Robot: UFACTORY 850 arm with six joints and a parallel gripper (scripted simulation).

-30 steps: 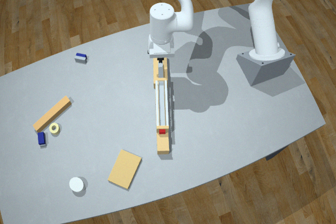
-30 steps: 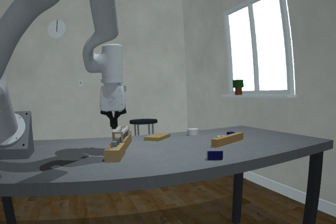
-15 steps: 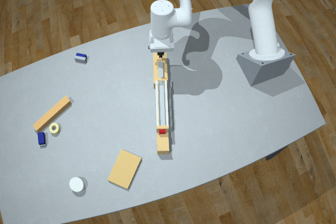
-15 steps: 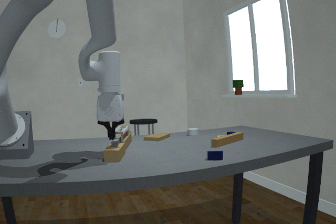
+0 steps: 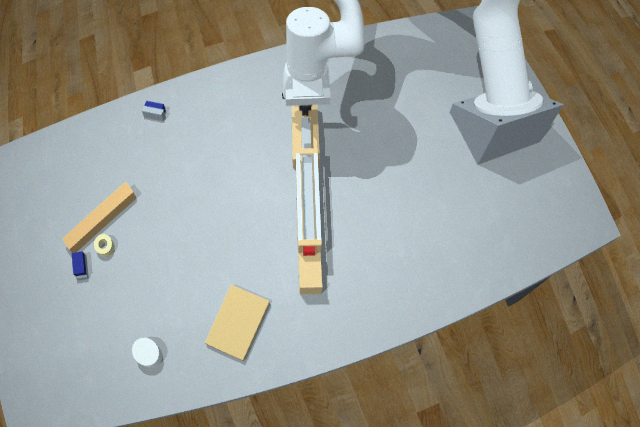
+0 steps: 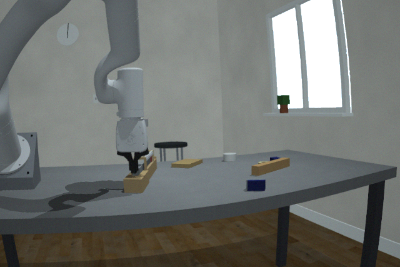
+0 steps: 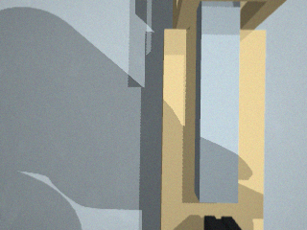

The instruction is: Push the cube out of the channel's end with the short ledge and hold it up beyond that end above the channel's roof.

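Now: the red cube 10 cm ahead of my hand, 32 cm to the left of it and 2 cm below it. From my hand the other things lie so: channel: 7 cm ahead, 22 cm to the left, 2 cm below; then flat wooden board: 30 cm ahead, 42 cm to the left, 7 cm below; then pale grey bar: 3 cm ahead, 9 cm to the left, 2 cm below.
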